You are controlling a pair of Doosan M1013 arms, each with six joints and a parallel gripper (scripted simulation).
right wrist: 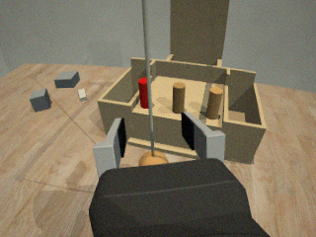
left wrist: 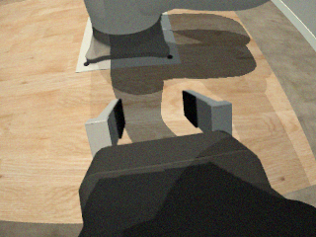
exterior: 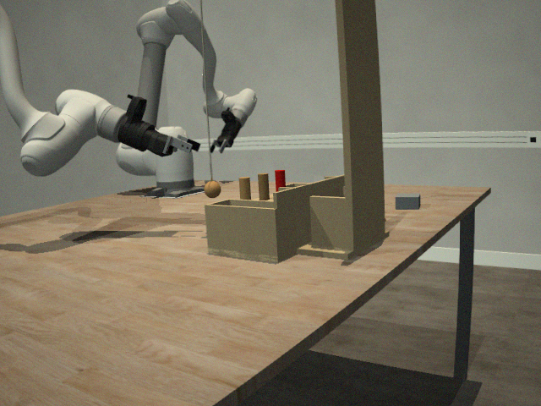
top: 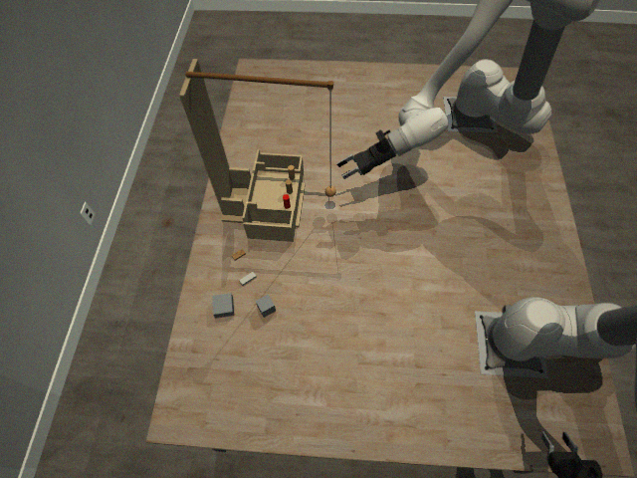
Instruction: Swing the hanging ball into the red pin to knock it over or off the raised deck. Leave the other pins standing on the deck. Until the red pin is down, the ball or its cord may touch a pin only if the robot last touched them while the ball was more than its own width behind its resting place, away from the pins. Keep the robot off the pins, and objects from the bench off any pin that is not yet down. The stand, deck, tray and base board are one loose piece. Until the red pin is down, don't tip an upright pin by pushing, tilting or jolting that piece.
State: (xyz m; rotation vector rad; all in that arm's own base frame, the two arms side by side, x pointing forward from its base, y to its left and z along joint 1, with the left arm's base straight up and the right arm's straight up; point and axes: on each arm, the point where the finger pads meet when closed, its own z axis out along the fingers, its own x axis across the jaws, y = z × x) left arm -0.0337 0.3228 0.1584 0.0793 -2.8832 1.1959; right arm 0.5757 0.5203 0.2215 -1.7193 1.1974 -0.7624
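Observation:
Now: the wooden ball 5 cm ahead of my right hand, 2 cm to the left of it and 10 cm below it. Also, from my right hand: white block 35 cm ahead, 35 cm to the left, 22 cm below; then red pin 21 cm ahead, 8 cm to the left, 10 cm below.

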